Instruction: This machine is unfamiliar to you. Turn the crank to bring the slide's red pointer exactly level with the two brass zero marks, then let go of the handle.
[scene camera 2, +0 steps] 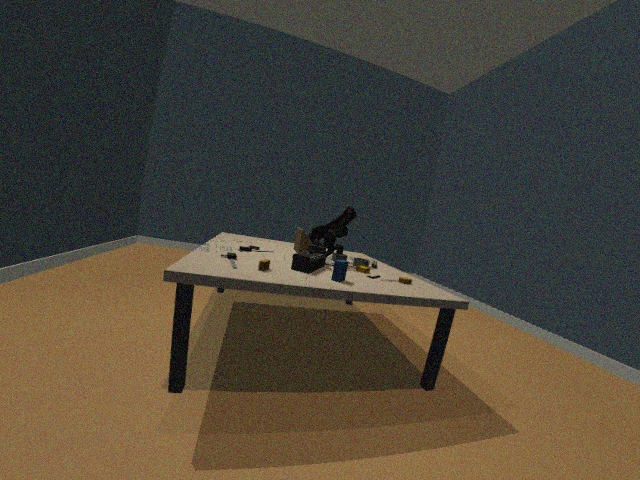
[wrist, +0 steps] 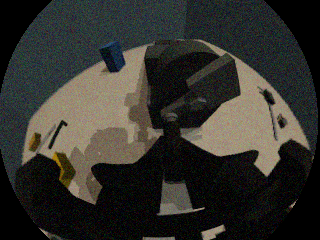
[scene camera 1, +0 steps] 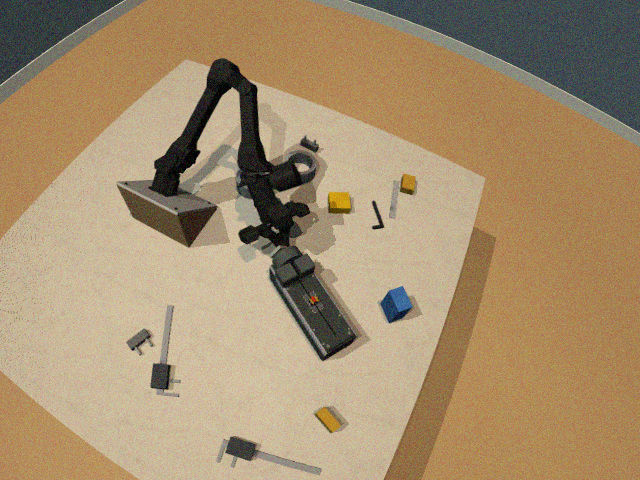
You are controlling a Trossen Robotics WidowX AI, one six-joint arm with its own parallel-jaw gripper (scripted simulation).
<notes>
The pictures show: my gripper, a crank handle and a blue cube.
My gripper shows as well in the wrist view.
</notes>
